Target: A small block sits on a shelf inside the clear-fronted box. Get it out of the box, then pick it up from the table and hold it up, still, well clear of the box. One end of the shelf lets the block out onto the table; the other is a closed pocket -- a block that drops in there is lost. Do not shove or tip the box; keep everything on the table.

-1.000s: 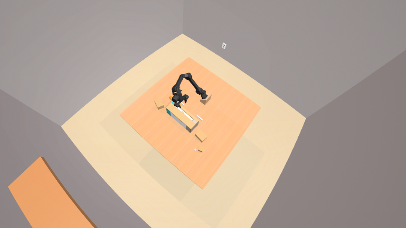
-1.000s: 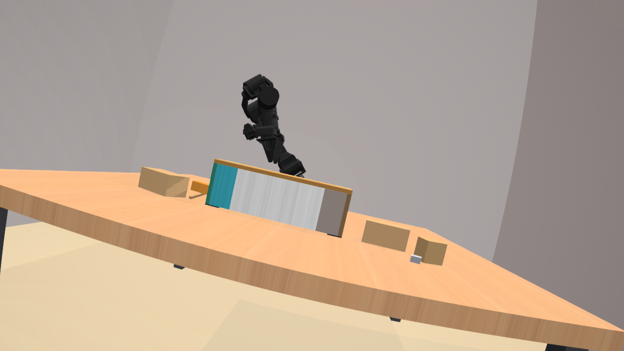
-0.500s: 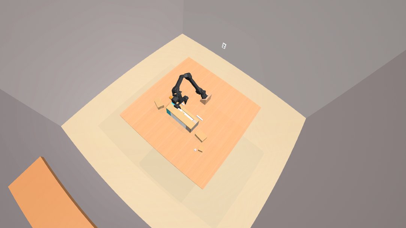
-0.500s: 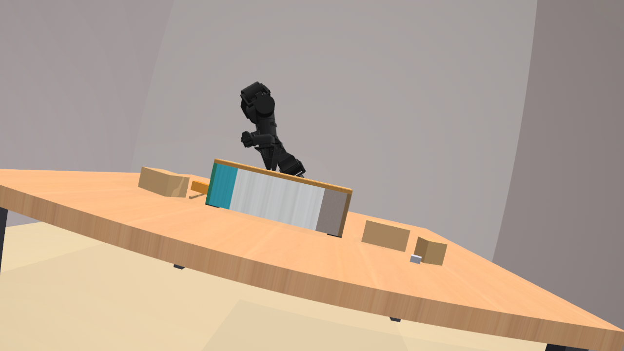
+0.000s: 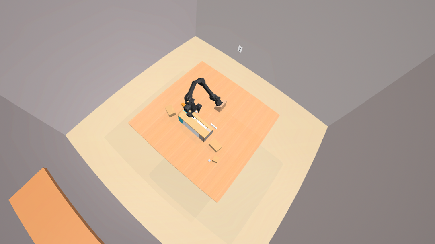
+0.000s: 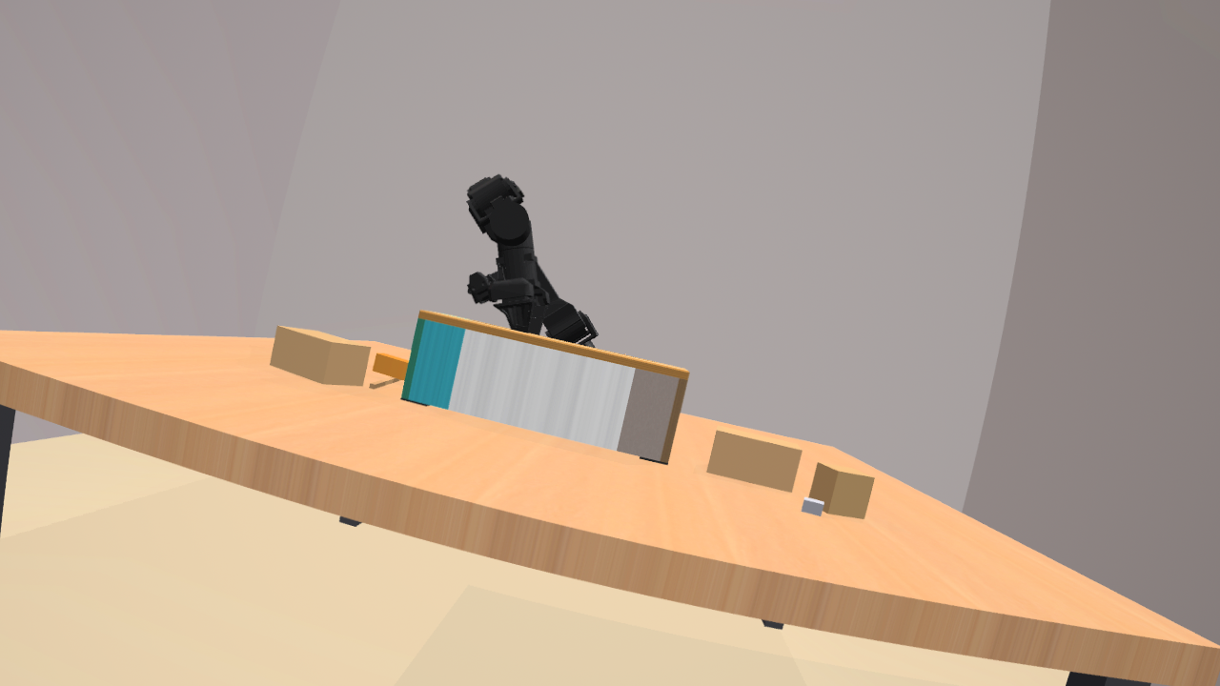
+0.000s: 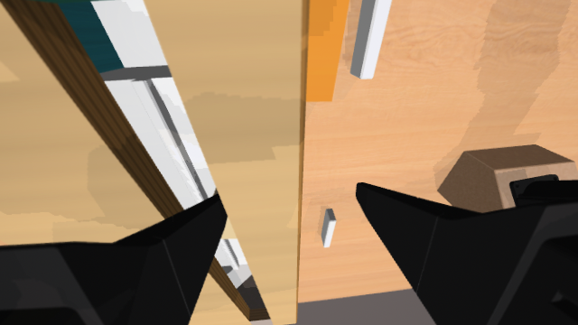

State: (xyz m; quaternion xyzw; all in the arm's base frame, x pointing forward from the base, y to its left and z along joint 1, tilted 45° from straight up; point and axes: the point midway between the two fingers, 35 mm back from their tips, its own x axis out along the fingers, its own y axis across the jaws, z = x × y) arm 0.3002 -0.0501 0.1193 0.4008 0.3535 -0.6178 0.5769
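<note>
Now: the box 50 mm to the left of my gripper tip, 40 mm below it and 40 mm ahead of it. Also, from my gripper tip: tan block (50 mm ahead, 30 mm to the left, 20 mm below); then orange stick (140 mm to the right, 80 mm below, 40 mm behind); then thin stick (210 mm to the right, 100 mm below, 10 mm ahead).
</note>
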